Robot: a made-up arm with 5 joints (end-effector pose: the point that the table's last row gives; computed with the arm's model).
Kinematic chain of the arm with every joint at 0, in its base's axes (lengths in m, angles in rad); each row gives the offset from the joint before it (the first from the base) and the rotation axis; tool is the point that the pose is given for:
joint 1: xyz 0 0 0.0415 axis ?
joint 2: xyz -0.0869 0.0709 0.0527 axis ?
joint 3: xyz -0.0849 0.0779 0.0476 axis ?
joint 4: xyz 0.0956 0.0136 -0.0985 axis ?
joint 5: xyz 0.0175 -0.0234 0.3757 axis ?
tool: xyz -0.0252 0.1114 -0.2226
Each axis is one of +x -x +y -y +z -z.
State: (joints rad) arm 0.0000 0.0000 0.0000 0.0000 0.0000
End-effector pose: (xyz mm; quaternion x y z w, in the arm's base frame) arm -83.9 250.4 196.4 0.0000 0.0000 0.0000 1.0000
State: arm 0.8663 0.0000 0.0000 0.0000 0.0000
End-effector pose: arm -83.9 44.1 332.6 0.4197 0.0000 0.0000 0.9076
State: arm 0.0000 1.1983 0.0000 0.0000 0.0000
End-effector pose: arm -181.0 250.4 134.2 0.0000 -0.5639 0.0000 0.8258
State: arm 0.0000 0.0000 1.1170 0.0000 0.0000
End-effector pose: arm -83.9 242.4 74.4 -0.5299 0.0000 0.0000 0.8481
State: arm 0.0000 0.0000 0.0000 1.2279 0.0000
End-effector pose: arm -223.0 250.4 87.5 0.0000 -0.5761 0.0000 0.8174
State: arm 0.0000 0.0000 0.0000 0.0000 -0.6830
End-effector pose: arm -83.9 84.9 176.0 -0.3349 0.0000 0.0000 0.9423
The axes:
joint 1: +x
joint 2: -y
joint 3: -x
joint 4: -y
joint 5: +x

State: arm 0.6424 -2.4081 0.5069 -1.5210 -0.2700
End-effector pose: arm -222.0 118.5 119.0 0.2913 -0.7551 -0.4904 0.3231
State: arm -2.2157 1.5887 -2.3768 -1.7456 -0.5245
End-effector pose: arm -201.3 3.0 -267.3 0.3823 -0.7105 -0.5906 0.0133
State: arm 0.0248 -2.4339 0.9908 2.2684 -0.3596
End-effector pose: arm -68.5 -2.5 199.7 0.1837 0.0068 0.3455 0.9202
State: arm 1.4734 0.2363 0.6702 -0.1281 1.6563
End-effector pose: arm -76.9 -244.7 626.5 0.9411 -0.0563 -0.0547 0.3290
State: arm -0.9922 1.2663 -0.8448 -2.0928 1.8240
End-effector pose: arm 113.8 707.8 -137.1 0.2968 0.4615 -0.2954 0.7821
